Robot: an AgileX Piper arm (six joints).
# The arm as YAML. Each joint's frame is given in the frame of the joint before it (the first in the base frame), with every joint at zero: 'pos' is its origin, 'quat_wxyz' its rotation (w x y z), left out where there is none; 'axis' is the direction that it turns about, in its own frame. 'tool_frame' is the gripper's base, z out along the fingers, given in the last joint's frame.
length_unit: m
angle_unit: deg
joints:
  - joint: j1
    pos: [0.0, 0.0, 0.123]
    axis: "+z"
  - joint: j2
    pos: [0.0, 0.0, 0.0]
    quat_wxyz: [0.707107, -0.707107, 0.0, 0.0]
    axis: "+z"
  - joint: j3
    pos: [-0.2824, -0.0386, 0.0]
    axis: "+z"
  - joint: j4
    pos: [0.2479, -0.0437, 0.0]
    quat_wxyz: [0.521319, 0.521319, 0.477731, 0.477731]
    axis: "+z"
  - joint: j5
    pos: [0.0, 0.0, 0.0]
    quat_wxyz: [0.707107, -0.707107, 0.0, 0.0]
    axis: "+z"
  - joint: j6
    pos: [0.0, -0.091, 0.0]
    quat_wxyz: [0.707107, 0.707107, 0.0, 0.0]
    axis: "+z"
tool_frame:
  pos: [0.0, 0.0, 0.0]
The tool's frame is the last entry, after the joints.
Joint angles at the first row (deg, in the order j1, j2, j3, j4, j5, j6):
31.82 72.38 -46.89 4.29 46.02 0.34
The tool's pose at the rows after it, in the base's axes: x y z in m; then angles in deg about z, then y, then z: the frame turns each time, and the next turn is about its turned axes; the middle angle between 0 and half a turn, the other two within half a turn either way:
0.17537 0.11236 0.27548 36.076 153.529 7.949
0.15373 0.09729 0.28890 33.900 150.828 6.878
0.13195 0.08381 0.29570 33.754 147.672 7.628
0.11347 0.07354 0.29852 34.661 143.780 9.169
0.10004 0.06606 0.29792 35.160 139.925 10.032
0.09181 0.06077 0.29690 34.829 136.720 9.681
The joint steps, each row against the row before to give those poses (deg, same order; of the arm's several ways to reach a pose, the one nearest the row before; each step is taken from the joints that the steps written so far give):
0.00 -6.64 0.14 -1.80 3.60 2.18
0.00 -7.01 1.68 -1.21 2.58 1.76
0.00 -6.86 2.37 0.01 1.32 0.95
0.00 -6.13 2.46 0.80 -0.19 0.39
-0.03 -4.92 2.40 0.66 -1.31 0.14
-0.02 -3.47 1.77 -0.03 -1.52 -0.04

